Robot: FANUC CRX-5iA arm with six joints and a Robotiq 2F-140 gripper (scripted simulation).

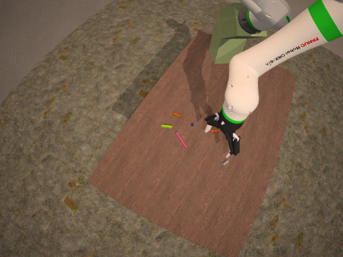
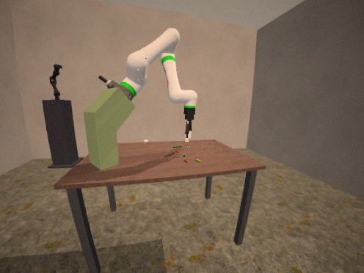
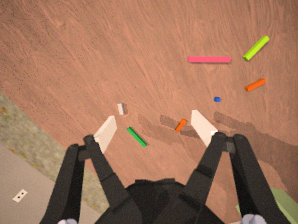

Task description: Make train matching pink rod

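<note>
Now: the grey rod 2 cm ahead of my hand, 8 cm to the left of it and 10 cm below it. The rest, counted from my hand: blue rod 7 cm behind, 15 cm to the right, 10 cm below; green rod 8 cm behind, 9 cm to the left, 10 cm below; pink rod 4 cm ahead, 16 cm to the right, 10 cm below.
</note>
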